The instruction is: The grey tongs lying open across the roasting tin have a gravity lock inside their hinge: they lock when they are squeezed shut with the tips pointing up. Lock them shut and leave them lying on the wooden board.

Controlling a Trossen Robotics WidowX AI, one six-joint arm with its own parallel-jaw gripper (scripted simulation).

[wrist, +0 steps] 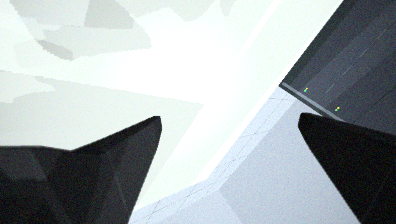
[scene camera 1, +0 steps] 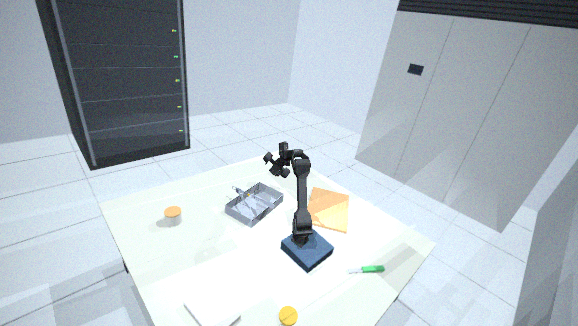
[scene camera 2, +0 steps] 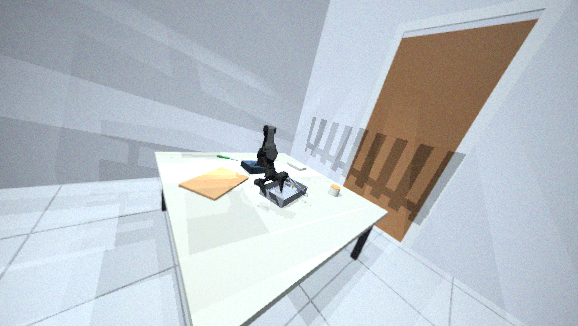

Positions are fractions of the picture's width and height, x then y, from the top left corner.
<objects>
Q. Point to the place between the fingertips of the gripper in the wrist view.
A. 0.58, 0.54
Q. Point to a grey roasting tin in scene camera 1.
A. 0.41, 0.64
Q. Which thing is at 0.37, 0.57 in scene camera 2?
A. A wooden board.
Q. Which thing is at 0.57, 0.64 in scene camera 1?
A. A wooden board.
</objects>
